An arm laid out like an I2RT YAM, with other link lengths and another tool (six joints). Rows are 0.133 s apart.
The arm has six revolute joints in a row. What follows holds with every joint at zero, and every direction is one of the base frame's. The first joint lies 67.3 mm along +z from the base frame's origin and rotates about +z. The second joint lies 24.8 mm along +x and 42 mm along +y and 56.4 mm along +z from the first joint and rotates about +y. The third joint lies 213.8 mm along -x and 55.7 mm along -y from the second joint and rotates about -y. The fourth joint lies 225.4 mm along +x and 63.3 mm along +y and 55.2 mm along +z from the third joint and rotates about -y. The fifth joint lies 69.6 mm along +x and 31.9 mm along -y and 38.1 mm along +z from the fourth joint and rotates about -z. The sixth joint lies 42.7 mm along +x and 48.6 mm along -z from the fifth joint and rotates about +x. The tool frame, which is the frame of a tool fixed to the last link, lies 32 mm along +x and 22 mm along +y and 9 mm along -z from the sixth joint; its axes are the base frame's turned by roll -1.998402, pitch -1.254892 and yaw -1.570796 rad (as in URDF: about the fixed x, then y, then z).
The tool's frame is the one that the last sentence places.
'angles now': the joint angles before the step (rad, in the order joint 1, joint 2, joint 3, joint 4, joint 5, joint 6). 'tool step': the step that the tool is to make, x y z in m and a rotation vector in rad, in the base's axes. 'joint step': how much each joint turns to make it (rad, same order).
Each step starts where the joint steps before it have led.
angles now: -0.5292, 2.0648, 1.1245, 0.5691, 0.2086, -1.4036
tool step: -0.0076, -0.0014, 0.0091, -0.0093, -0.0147, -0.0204
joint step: -0.0106, -0.0473, -0.0336, 0.0030, 0.0093, 0.0031
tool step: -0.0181, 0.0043, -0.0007, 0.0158, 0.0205, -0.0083
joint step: -0.0154, -0.0662, -0.0845, -0.0075, -0.0077, 0.0001
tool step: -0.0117, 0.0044, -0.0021, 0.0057, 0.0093, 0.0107
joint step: -0.0092, -0.0413, -0.0643, 0.0136, -0.0184, -0.0077
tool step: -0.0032, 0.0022, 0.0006, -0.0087, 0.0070, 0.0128
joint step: -0.0002, -0.0168, -0.0215, 0.0063, -0.0078, -0.0155
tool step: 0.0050, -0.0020, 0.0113, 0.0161, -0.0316, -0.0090
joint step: 0.0001, -0.0171, 0.0335, -0.0384, -0.0029, 0.0322
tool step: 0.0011, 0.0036, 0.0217, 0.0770, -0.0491, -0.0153
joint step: 0.0002, -0.0717, 0.0351, -0.1222, -0.0199, 0.0918
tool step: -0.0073, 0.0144, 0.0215, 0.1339, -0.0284, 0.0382
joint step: -0.0019, -0.1121, 0.0110, -0.1828, -0.0891, 0.1013
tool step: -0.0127, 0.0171, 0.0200, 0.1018, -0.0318, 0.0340
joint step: 0.0002, -0.1242, -0.0215, -0.1331, -0.0765, 0.0768
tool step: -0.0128, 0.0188, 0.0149, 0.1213, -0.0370, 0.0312
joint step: 0.0016, -0.1103, -0.0244, -0.1153, -0.0843, 0.0935
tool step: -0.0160, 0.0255, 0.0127, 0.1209, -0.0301, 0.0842
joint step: 0.0075, -0.1259, -0.0413, -0.1137, -0.1258, 0.0647
